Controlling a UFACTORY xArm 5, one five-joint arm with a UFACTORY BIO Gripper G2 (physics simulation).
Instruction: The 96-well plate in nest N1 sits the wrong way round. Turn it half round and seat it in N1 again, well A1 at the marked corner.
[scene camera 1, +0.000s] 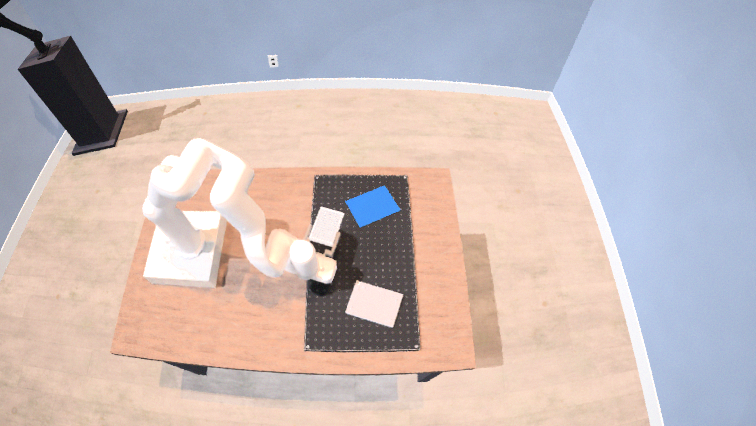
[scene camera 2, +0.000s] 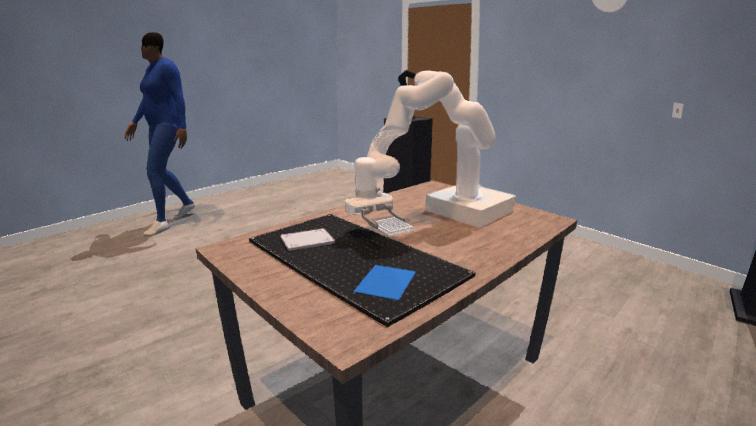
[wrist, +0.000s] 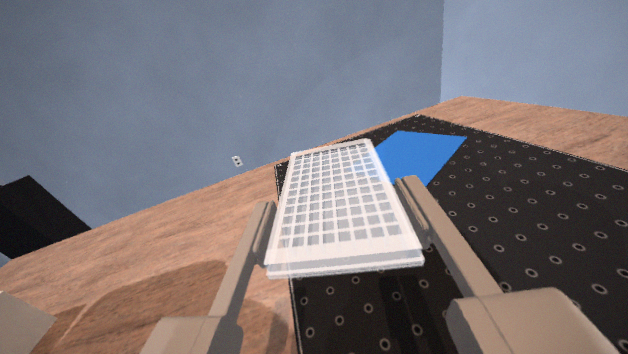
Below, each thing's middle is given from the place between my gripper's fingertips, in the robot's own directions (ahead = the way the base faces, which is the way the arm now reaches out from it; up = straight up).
Scene:
The white 96-well plate (scene camera 1: 328, 221) is 1 cm ahead of my hand and 1 cm to the left of it. Round my hand: flat blue sheet (scene camera 2: 381, 281) (19 cm ahead, 13 cm to the left, 9 cm below).

